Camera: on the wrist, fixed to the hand. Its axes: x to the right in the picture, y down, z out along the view.
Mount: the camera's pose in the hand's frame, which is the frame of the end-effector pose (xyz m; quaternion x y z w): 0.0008 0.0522 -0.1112 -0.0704 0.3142 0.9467 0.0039
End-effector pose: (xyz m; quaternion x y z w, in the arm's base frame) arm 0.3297 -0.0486 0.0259 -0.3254 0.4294 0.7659 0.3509
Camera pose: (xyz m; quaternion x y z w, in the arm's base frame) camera 0.3085 -0.1670 0.0010 -0.1399 -0.3661 -0.2632 0.8816
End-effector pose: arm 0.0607 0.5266 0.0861 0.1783 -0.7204 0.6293 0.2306
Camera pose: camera 0.0435 0.6441 0.0548 0.8953 0.1435 -0.2261 0.3560
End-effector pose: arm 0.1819 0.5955 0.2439 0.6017 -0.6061 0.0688 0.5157
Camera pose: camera 0.2006 0.6872 0.3235 -0.6294 -0.4148 0.6349 0.1697
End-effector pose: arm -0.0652 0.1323 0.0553 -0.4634 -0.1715 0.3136 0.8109
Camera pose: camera -0.0196 0.0807 -0.0465 0.3198 -0.6707 -0.6112 0.2725
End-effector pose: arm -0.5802 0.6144 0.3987 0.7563 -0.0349 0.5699 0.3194
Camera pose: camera -0.6951 0.6314 0.4388 0.2316 0.6559 -0.5398 0.4741
